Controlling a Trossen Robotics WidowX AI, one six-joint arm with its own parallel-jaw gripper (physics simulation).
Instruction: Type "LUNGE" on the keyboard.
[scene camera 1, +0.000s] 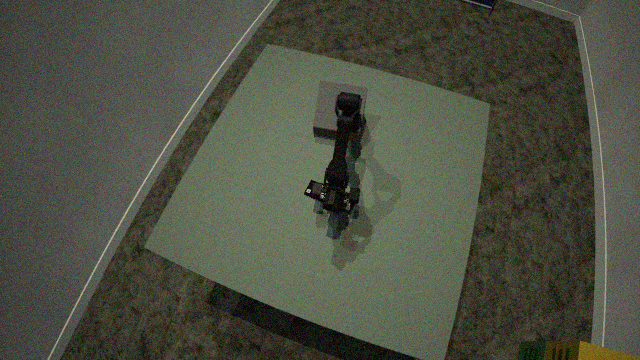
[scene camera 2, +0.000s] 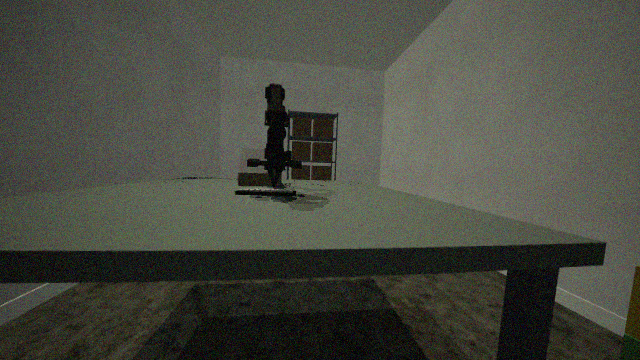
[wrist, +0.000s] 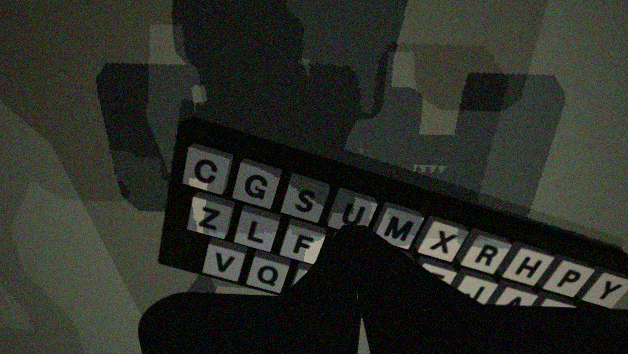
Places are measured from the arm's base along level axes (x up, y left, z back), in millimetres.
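Where they show: gripper, fingertip midpoint: (scene camera 2: 274, 187) (wrist: 352, 236).
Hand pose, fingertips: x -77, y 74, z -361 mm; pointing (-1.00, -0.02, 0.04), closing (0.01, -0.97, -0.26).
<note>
Each offset is from my fingertips to the centre of the thing. Level surfaces: height alone.
The black keyboard @(dz +18, dx -19, dy -30 mm) (scene camera 1: 314, 189) (scene camera 2: 265, 193) (wrist: 182, 250) lies on the table with pale letter keys; my arm covers much of it in scene camera 1. My gripper (scene camera 2: 276, 186) (wrist: 352, 236) is shut and empty, pointing down over the keyboard. In the wrist view its tips overlap the lower edge of the U key @(dz -3, dx -14, dy +0 mm) (wrist: 351, 210); I cannot tell whether they touch it. The G key @(dz -4, dx -14, dy +40 mm) (wrist: 256, 187) and the L key @(dz +16, dx -14, dy +36 mm) (wrist: 255, 231) show to the left. The fingers hide keys in the lower rows. The N key does not show, and the E key cannot be read.
The pale green table @(dx -27 mm) (scene camera 1: 240, 210) (scene camera 2: 150, 225) carries a grey box (scene camera 1: 327, 102) (scene camera 2: 252, 179) near the arm's base. A shelf rack (scene camera 2: 336, 145) with brown boxes stands far behind the table. A yellow and green object (scene camera 1: 605, 352) stands off the table in scene camera 1.
</note>
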